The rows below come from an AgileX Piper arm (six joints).
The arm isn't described. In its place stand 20 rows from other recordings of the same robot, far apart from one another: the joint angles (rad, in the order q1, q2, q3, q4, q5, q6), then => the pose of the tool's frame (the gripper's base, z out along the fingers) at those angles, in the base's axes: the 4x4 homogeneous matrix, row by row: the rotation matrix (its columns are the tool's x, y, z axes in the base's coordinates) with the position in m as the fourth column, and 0 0 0 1 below.
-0.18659, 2.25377, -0.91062, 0.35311, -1.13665, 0.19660 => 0.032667 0.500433 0.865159 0.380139; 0.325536 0.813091 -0.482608 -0.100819; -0.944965 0.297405 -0.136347 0.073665; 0 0 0 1
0.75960, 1.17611, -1.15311, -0.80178, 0.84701, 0.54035 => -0.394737 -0.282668 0.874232 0.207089; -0.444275 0.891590 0.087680 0.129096; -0.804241 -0.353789 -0.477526 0.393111; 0 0 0 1
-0.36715, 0.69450, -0.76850, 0.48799, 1.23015, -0.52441 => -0.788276 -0.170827 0.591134 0.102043; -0.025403 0.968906 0.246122 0.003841; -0.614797 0.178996 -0.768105 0.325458; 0 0 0 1
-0.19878, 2.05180, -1.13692, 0.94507, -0.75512, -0.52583 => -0.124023 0.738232 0.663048 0.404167; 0.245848 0.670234 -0.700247 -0.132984; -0.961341 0.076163 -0.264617 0.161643; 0 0 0 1
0.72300, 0.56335, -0.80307, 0.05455, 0.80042, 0.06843 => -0.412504 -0.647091 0.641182 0.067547; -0.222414 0.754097 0.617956 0.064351; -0.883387 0.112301 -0.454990 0.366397; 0 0 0 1
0.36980, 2.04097, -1.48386, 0.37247, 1.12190, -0.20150 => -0.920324 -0.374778 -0.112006 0.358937; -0.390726 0.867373 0.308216 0.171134; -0.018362 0.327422 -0.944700 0.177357; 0 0 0 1
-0.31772, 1.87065, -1.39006, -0.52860, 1.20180, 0.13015 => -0.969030 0.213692 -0.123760 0.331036; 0.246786 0.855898 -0.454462 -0.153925; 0.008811 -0.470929 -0.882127 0.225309; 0 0 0 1
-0.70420, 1.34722, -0.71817, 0.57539, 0.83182, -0.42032 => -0.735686 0.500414 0.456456 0.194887; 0.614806 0.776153 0.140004 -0.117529; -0.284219 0.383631 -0.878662 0.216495; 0 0 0 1
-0.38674, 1.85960, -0.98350, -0.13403, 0.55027, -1.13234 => -0.657713 -0.729085 0.189336 0.304086; -0.753203 0.639853 -0.152556 -0.130705; -0.009921 -0.242947 -0.969989 0.132004; 0 0 0 1
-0.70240, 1.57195, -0.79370, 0.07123, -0.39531, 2.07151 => 0.681552 -0.169046 0.711976 0.252695; 0.528195 -0.559732 -0.638523 -0.217148; 0.506456 0.811248 -0.292197 0.235894; 0 0 0 1
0.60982, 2.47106, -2.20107, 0.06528, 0.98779, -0.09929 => -0.715858 -0.635872 0.288468 0.432703; -0.577206 0.771379 0.267971 0.308354; -0.392913 0.025323 -0.919227 0.160619; 0 0 0 1
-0.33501, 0.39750, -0.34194, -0.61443, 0.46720, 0.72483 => -0.239094 0.593622 0.768406 0.074169; 0.248870 0.802388 -0.542437 -0.050839; -0.938561 0.061540 -0.339581 0.266932; 0 0 0 1
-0.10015, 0.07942, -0.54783, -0.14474, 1.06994, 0.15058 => -0.467199 0.247521 0.848798 0.000614; 0.127318 0.968842 -0.212449 -0.011633; -0.874937 0.008812 -0.484156 0.290780; 0 0 0 1
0.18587, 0.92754, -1.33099, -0.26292, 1.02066, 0.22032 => -0.481133 0.048219 0.875320 0.150730; -0.010659 0.998091 -0.060841 0.007829; -0.876583 -0.038603 -0.479700 0.466017; 0 0 0 1
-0.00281, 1.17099, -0.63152, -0.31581, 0.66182, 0.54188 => -0.823535 0.340453 0.453741 0.202085; 0.282643 0.939783 -0.192148 -0.017937; -0.491836 -0.029994 -0.870171 0.229171; 0 0 0 1
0.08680, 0.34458, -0.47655, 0.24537, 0.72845, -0.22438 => -0.463156 -0.245929 0.851473 0.064747; -0.079567 0.968388 0.236417 0.020406; -0.882698 0.041749 -0.468083 0.288124; 0 0 0 1
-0.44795, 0.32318, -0.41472, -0.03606, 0.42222, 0.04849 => -0.210099 0.449326 0.868311 0.067595; 0.118257 0.893293 -0.433640 -0.033973; -0.970502 0.011577 -0.240816 0.293605; 0 0 0 1
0.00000, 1.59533, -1.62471, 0.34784, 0.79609, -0.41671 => -0.563041 -0.292580 0.772905 0.362358; -0.162479 0.956171 0.243593 0.022167; -0.810300 0.011572 -0.585901 0.402055; 0 0 0 1
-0.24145, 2.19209, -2.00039, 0.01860, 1.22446, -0.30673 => -0.970043 -0.054488 0.236742 0.456022; -0.065834 0.997017 -0.040281 -0.110658; -0.233841 -0.054660 -0.970737 0.237522; 0 0 0 1
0.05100, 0.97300, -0.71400, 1.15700, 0.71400, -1.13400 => -0.432540 -0.605397 0.668134 0.184434; -0.093781 0.767231 0.634477 0.064048; -0.896724 0.211779 -0.388633 0.321590; 0 0 0 1
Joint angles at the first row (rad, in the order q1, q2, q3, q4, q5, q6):
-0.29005 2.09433 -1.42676 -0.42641 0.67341 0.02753
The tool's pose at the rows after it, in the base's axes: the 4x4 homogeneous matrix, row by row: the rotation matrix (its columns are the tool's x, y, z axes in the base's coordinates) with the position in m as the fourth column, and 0 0 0 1 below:
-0.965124 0.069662 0.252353 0.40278; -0.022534 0.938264 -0.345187 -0.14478; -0.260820 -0.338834 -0.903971 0.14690; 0 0 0 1
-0.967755 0.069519 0.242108 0.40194; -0.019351 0.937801 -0.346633 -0.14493; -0.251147 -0.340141 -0.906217 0.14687; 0 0 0 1
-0.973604 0.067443 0.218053 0.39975; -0.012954 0.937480 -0.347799 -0.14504; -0.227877 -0.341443 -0.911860 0.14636; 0 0 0 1
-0.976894 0.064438 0.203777 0.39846; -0.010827 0.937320 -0.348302 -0.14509; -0.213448 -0.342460 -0.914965 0.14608; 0 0 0 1
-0.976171 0.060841 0.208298 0.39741; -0.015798 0.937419 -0.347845 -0.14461; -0.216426 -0.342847 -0.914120 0.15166; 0 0 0 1
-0.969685 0.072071 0.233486 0.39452; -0.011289 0.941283 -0.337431 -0.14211; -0.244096 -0.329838 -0.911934 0.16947; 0 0 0 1
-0.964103 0.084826 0.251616 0.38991; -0.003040 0.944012 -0.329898 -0.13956; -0.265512 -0.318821 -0.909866 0.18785; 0 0 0 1
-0.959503 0.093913 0.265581 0.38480; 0.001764 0.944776 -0.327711 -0.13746; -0.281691 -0.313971 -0.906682 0.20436; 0 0 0 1
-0.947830 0.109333 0.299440 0.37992; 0.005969 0.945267 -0.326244 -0.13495; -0.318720 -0.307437 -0.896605 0.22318; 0 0 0 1
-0.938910 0.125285 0.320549 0.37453; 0.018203 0.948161 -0.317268 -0.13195; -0.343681 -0.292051 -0.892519 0.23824; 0 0 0 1
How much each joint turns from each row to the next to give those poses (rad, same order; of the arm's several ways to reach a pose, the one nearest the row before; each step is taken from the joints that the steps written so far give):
-0.00001 -0.00001 0.00001 0.00000 0.00199 -0.00001
0.00002 0.00000 -0.00079 -0.00122 0.01126 0.00028
-0.00001 0.00000 0.00000 -0.00024 0.02474 -0.00217
0.00000 0.00002 -0.00006 0.00002 0.01465 -0.00318
0.00000 -0.01393 0.00005 0.00691 0.00805 -0.01255
0.00001 -0.04487 -0.00004 0.03516 0.01618 -0.02384
0.00000 -0.04710 0.00003 0.02981 0.02594 -0.01817
-0.00001 -0.04273 0.00002 0.01843 0.02596 -0.01322
0.00000 -0.04808 -0.00002 0.01958 0.01035 -0.00806
0.00000 -0.04033 0.00002 0.02620 0.01788 -0.00658

